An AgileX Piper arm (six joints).
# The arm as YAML. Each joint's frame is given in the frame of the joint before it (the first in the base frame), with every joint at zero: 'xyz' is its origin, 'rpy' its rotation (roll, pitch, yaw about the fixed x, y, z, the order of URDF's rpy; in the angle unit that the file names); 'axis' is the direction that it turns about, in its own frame. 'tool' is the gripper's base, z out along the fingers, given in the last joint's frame.
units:
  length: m
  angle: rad
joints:
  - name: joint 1
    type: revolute
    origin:
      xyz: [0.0, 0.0, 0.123]
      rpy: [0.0, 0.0, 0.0]
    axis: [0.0, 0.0, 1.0]
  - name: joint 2
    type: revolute
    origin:
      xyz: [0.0, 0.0, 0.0]
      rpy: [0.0, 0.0, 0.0]
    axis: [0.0, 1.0, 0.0]
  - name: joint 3
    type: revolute
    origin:
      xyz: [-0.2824, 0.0, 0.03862]
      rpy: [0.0, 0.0, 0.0]
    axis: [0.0, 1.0, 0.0]
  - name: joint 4
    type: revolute
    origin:
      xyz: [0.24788, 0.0, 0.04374]
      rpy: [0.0, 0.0, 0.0]
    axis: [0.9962, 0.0, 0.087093]
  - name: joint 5
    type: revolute
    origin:
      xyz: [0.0, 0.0, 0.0]
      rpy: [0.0, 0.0, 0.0]
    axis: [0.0, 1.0, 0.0]
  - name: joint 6
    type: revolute
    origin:
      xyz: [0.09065, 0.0, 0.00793]
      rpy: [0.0, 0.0, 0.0]
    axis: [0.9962, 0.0, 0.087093]
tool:
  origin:
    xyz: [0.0, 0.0, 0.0]
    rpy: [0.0, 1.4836, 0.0]
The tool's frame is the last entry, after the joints.
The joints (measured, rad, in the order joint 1, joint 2, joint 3, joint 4, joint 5, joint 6), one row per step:
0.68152 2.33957 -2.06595 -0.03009 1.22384 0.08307
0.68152 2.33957 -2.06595 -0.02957 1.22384 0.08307
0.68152 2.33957 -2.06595 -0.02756 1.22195 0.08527
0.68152 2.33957 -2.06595 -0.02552 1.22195 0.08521
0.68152 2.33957 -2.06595 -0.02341 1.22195 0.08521
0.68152 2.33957 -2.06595 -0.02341 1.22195 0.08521
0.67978 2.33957 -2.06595 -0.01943 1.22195 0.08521
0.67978 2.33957 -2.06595 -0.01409 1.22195 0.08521
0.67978 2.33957 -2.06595 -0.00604 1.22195 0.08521
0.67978 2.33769 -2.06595 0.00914 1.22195 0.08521
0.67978 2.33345 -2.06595 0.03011 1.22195 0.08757
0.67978 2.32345 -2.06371 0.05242 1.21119 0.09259
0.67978 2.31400 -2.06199 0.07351 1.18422 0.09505
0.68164 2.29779 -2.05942 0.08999 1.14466 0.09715
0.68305 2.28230 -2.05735 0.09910 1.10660 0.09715
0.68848 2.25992 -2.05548 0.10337 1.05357 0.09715
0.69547 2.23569 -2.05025 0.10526 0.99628 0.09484
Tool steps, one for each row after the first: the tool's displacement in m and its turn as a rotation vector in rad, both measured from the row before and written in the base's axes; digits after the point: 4 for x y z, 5 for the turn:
0.0000 0.0000 0.0000 0.00040 0.00032 -0.00010
0.0000 0.0002 0.0000 0.00304 -0.00004 -0.00249
-0.0001 0.0001 0.0000 0.00155 0.00126 -0.00032
-0.0001 0.0001 0.0000 0.00161 0.00131 -0.00039
0.0000 0.0000 0.0000 0.00000 0.00000 0.00000
0.0003 -0.0004 0.0000 0.00304 0.00246 -0.00248
-0.0003 0.0004 0.0000 0.00408 0.00330 -0.00099
-0.0004 0.0005 0.0000 0.00615 0.00497 -0.00149
-0.0009 0.0009 0.0009 0.01278 0.00792 -0.00280
-0.0013 0.0012 0.0021 0.01898 0.00995 -0.00613
-0.0011 0.0015 0.0045 0.02923 0.00007 -0.00929
0.0001 0.0023 0.0048 0.03802 -0.01363 -0.00762
0.0002 0.0029 0.0083 0.04595 -0.03087 -0.00595
0.0005 0.0021 0.0082 0.03895 -0.03446 -0.00346
-0.0001 0.0035 0.0123 0.04915 -0.05445 -0.00043
-0.0009 0.0036 0.0127 0.04881 -0.05850 0.00293

